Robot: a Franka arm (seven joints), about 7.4 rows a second.
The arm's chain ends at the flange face. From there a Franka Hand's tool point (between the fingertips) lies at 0.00 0.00 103.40 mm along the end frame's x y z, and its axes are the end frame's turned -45 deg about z.
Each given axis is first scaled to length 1.
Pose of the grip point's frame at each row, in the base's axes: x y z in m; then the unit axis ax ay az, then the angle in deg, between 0 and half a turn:
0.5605 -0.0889 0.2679 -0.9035 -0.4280 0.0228 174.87
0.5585 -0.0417 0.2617 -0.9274 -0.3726 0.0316 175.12
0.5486 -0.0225 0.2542 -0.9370 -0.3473 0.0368 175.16
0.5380 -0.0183 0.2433 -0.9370 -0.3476 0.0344 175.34
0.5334 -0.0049 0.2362 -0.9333 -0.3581 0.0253 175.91
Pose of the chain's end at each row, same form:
0.5687 -0.0952 0.3708 -0.9980 -0.0496 0.0382 176.26
0.5678 -0.0474 0.3645 -0.9989 0.0107 0.0455 176.88
0.5587 -0.0280 0.3570 -0.9980 0.0377 0.0501 177.14
0.5476 -0.0237 0.3461 -0.9982 0.0374 0.0473 177.20
0.5409 -0.0099 0.3392 -0.9990 0.0263 0.0370 177.33

